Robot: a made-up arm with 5 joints. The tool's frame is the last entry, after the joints.
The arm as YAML. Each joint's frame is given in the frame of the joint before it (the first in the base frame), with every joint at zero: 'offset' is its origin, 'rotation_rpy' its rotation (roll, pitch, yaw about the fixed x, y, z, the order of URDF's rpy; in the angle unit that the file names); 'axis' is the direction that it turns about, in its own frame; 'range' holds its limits. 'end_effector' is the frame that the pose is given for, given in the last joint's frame.
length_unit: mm
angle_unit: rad
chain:
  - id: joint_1
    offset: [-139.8, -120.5, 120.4]
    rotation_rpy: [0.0, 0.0, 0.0]
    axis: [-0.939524, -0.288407, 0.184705]
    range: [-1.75, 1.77]
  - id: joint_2
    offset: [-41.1, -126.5, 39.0]
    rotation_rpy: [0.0, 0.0, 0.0]
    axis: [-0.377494, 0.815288, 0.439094]
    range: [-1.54, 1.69]
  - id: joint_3
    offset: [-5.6, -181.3, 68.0]
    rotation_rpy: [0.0, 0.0, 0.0]
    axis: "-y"
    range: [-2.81, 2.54]
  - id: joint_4
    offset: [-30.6, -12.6, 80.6]
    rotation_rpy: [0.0, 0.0, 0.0]
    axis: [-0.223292, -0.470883, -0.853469]
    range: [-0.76, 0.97]
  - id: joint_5
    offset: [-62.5, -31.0, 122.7]
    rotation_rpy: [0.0, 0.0, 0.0]
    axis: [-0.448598, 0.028, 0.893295]
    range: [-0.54, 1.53]
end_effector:
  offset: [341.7, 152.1, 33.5]
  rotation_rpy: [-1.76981, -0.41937, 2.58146]
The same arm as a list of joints. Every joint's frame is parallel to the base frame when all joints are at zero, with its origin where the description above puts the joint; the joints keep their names.
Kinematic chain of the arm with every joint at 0, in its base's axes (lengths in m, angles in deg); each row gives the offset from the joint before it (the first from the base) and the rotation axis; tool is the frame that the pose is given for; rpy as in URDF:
joint_1: xyz -0.1398 -0.1205 0.1204 axis -0.939524 -0.288407 0.184705
joint_2: xyz -0.0411 -0.1265 0.039 axis -0.377494 0.815288 0.439094
joint_3: xyz -0.0056 -0.1813 0.068 axis -y
joint_4: xyz -0.0306 -0.0126 0.0806 axis -0.223292 -0.470883 -0.853469
joint_5: xyz -0.0625 -0.031 0.1227 axis -0.448598 0.028 0.893295
tool: xyz 0.3417 0.1521 0.0335 rpy -101.4 -24.03 147.91
Joint limits (deg, base to tool): -100.27..101.41 -88.24..96.83 -161..145.53 -43.54..55.58 -30.94..87.66

